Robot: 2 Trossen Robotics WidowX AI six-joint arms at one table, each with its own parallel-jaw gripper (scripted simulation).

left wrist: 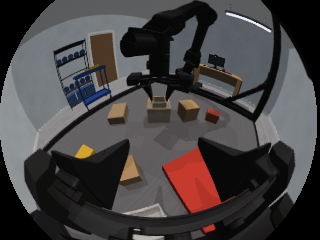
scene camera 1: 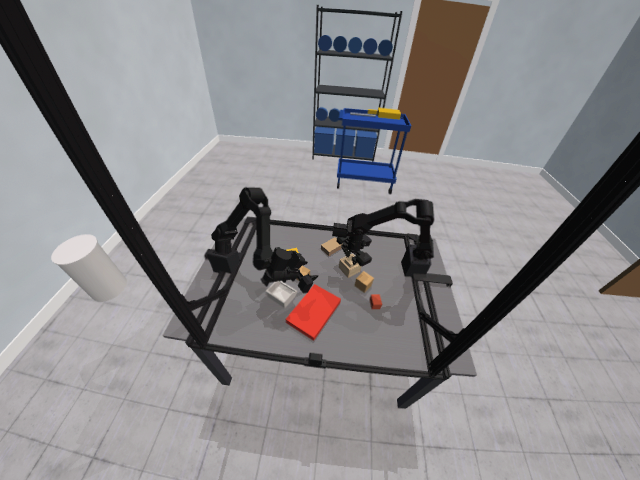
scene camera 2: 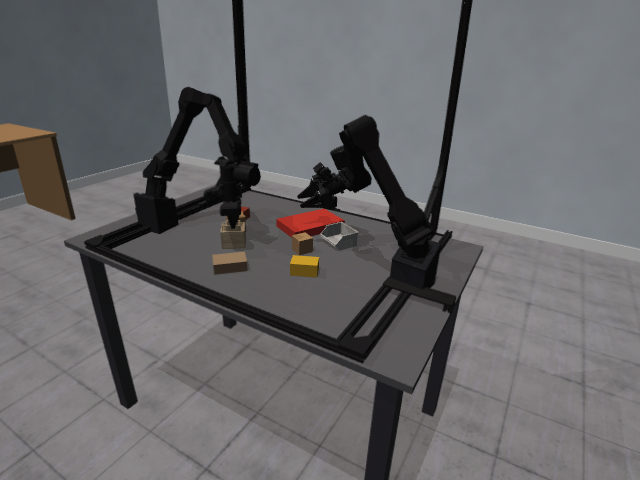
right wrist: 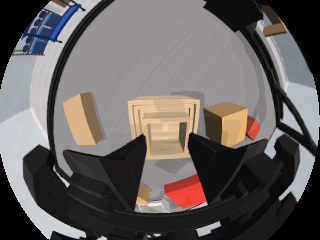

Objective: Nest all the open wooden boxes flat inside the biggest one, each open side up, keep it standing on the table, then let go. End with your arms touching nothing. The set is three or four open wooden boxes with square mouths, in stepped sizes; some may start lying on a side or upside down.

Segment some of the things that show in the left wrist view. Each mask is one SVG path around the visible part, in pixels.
My left gripper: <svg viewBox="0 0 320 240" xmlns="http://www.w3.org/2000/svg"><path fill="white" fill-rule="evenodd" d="M56 240L80 240L61 235L61 233L57 233ZM295 151L280 140L272 145L272 148L271 143L244 152L199 137L197 147L211 173L221 204L180 216L143 217L112 212L117 187L128 159L128 139L84 159L51 151L51 156L39 148L24 160L24 180L41 211L69 228L87 235L93 233L105 240L132 240L133 235L139 233L141 236L164 236L164 240L192 240L191 231L195 232L196 229L212 224L215 225L213 231L207 232L207 236L193 240L265 240L279 227L293 207L293 201L287 192L275 204L272 203L287 189L291 181L292 173L295 171ZM261 0L287 32L303 61L305 72L312 80L303 53L293 39L292 33L280 17Z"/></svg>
My right gripper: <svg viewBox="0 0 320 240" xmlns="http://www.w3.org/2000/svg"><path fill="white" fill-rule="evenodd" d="M127 77L128 87L139 85L140 83L140 88L147 92L151 101L153 101L151 80L168 80L168 93L165 93L165 100L167 101L172 92L180 87L179 83L181 85L192 85L192 77L187 72L176 72L176 75L169 75L169 55L149 55L149 60L147 60L149 75L133 72Z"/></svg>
A red slab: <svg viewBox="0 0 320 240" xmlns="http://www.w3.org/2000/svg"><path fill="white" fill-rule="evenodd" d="M215 227L213 227L213 224L208 225L208 227L201 228L200 231L205 235L205 233L213 231ZM199 147L185 153L179 159L163 165L165 177L167 177L173 191L175 191L188 213L203 211L203 209L221 204L211 173L208 172L207 165L201 159L203 156L200 155Z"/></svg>
